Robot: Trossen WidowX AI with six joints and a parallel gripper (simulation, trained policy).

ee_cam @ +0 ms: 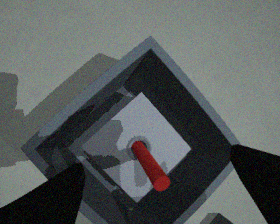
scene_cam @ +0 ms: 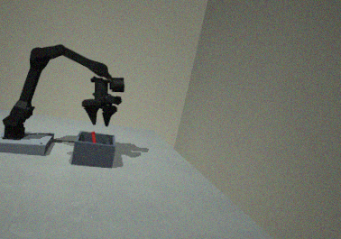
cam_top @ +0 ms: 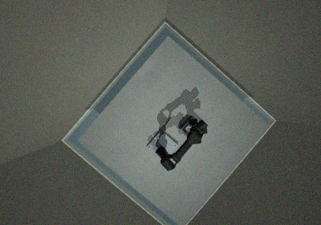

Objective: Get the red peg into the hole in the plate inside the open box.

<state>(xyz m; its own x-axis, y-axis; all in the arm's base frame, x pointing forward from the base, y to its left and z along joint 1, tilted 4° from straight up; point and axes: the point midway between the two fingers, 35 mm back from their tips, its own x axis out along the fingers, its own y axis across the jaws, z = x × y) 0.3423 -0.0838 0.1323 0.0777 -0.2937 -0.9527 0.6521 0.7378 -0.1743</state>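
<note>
Now: the red peg 70 mm below my gripper tip and 20 mm behind it. From my gripper tip the other things lie so: grey box (130 mm below, 10 mm behind).
</note>
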